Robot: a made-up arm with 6 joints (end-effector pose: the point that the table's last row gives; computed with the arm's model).
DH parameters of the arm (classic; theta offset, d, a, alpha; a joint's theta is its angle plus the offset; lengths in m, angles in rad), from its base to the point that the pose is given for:
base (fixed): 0.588 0 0.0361 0
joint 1: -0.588 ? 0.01 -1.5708
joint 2: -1.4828 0 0.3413 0
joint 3: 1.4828 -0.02 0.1 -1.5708
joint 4: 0 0.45 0.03 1.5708
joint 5: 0 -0.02 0.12 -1.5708
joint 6: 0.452 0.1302 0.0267 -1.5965
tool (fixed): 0.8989 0.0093 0 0
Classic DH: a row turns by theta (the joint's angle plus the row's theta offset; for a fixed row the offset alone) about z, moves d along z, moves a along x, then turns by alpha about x.
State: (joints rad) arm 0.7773 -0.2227 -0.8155 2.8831 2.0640 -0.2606
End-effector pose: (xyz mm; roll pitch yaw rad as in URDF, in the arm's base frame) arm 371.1 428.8 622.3 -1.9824 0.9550 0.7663
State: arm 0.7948 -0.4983 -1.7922 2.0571 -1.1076 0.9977
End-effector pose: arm 294.2 43.5 894.9 0.7276 0.4833 2.5597
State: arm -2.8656 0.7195 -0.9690 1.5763 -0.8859 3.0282
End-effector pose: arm -473.3 98.4 157.5 1.0481 -0.0817 -1.4749
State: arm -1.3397 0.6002 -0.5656 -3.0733 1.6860 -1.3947
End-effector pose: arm 103.3 -396.5 19.2 2.6634 0.4227 2.3357
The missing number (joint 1, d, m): 0.34
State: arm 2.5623 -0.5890 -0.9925 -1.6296 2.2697 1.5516
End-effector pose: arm -127.8 304.3 792.2 -2.1466 -0.5604 -2.5271
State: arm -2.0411 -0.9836 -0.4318 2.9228 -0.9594 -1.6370
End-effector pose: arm -90.7 -67.3 380.4 2.2836 -0.8047 1.8224
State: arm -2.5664 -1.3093 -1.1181 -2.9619 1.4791 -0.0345
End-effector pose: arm 83.5 50.8 1037.6 -1.7660 0.1290 -2.1743
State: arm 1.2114 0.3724 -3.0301 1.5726 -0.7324 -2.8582
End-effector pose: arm 334.4 215.9 1115.2 -1.6403 0.0457 -2.9990
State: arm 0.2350 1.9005 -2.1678 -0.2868 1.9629 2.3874
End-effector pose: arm 471.2 49.9 -270.2 -1.3164 -0.5137 0.3178
